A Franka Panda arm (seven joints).
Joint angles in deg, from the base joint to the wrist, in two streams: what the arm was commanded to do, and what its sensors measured. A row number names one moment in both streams.
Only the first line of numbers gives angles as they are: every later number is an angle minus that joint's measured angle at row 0.
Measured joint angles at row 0:
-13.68, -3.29, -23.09, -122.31, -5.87, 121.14, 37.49
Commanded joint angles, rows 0 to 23:
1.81, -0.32, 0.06, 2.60, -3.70, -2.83, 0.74
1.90, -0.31, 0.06, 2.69, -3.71, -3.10, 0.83
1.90, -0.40, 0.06, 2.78, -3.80, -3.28, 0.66
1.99, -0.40, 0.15, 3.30, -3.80, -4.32, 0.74
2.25, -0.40, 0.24, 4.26, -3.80, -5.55, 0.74
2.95, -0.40, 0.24, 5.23, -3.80, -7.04, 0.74
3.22, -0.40, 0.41, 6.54, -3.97, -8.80, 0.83
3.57, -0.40, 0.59, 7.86, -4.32, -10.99, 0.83
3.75, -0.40, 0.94, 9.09, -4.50, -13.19, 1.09
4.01, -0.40, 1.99, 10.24, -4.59, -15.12, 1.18
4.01, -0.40, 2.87, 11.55, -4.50, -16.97, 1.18
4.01, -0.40, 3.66, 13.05, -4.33, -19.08, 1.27
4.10, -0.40, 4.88, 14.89, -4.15, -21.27, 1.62
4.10, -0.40, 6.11, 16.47, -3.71, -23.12, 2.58
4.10, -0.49, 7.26, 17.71, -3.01, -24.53, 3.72
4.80, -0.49, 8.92, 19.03, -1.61, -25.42, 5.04
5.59, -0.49, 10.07, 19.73, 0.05, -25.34, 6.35
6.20, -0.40, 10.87, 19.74, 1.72, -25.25, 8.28
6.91, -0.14, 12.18, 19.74, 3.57, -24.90, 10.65
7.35, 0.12, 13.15, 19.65, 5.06, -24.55, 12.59
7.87, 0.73, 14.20, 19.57, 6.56, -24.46, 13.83
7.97, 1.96, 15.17, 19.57, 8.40, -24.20, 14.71
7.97, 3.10, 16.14, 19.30, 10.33, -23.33, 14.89
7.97, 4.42, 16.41, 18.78, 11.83, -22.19, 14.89
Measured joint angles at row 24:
8.18, 0.60, 14.75, 18.67, 7.53, -23.72, 13.47
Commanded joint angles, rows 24 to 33:
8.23, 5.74, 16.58, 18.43, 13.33, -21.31, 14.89
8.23, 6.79, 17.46, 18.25, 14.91, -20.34, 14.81
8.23, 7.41, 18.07, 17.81, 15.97, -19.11, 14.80
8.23, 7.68, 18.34, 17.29, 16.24, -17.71, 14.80
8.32, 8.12, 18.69, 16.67, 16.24, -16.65, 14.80
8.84, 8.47, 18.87, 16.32, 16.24, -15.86, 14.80
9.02, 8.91, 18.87, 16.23, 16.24, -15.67, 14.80
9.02, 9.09, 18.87, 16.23, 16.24, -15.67, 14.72
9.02, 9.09, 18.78, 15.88, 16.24, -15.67, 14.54
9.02, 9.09, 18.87, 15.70, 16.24, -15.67, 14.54
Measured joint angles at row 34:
9.08, 9.82, 18.54, 16.76, 15.46, -16.32, 14.34
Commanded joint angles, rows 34 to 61:
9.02, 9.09, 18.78, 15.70, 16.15, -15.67, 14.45
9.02, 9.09, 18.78, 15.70, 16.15, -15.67, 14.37
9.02, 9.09, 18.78, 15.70, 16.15, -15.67, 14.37
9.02, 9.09, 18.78, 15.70, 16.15, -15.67, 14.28
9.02, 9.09, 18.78, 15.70, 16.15, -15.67, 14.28
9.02, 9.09, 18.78, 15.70, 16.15, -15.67, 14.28
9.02, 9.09, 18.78, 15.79, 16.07, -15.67, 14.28
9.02, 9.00, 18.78, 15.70, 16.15, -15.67, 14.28
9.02, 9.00, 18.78, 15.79, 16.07, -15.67, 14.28
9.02, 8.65, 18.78, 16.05, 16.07, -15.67, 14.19
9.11, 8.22, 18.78, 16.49, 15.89, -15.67, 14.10
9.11, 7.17, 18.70, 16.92, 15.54, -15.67, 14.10
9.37, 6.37, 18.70, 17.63, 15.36, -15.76, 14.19
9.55, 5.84, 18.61, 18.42, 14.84, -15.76, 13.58
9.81, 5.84, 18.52, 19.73, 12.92, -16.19, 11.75
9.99, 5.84, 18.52, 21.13, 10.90, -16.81, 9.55
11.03, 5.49, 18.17, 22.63, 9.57, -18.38, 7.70
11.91, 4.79, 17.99, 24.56, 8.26, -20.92, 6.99
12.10, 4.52, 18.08, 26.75, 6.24, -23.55, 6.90
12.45, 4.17, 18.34, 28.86, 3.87, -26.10, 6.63
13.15, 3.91, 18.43, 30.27, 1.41, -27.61, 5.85
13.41, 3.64, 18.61, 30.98, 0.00, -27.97, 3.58
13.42, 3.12, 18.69, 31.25, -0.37, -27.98, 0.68
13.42, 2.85, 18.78, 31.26, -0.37, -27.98, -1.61
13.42, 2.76, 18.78, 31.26, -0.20, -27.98, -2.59
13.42, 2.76, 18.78, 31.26, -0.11, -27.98, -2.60
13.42, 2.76, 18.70, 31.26, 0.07, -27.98, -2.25
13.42, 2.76, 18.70, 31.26, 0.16, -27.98, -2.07
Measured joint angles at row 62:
13.35, 2.39, 18.51, 30.49, 1.01, -26.77, -1.14
